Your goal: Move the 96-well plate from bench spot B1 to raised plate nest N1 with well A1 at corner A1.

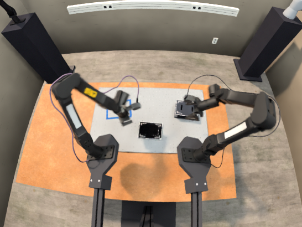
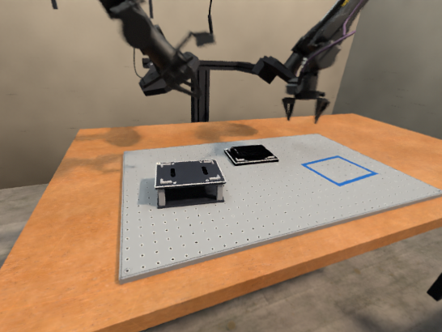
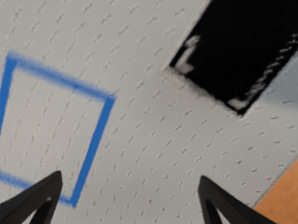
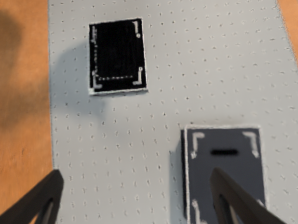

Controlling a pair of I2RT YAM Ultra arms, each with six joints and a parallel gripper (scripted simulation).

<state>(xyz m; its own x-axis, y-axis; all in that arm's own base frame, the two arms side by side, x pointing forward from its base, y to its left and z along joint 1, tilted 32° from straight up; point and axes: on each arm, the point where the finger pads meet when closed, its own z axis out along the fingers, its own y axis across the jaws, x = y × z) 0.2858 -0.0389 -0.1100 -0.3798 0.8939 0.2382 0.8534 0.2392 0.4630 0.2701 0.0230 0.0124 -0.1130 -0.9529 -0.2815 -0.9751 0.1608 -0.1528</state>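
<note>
My right gripper is now 50 mm past the black 96-well plate, 210 mm to the right of it and 220 mm above it.
</note>
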